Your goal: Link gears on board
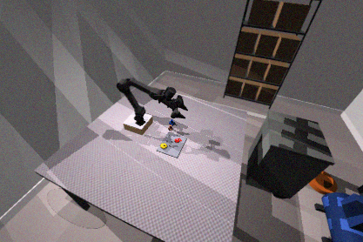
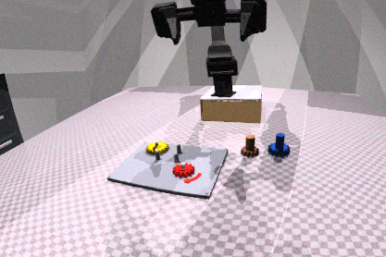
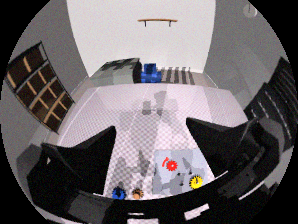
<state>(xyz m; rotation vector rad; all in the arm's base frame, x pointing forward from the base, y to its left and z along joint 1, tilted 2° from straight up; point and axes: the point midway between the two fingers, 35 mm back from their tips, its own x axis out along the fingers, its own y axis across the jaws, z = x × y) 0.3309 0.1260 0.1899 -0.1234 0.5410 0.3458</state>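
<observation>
Right now the blue gear is 190 mm behind my gripper tip, 80 mm to the left of it and 230 mm below it. From my gripper tip the other things lie so: red gear: 20 mm behind, 80 mm to the right, 230 mm below; red arrow: 10 mm behind, 50 mm to the right, 240 mm below; grey board: 40 mm behind, 120 mm to the right, 240 mm below.
</observation>
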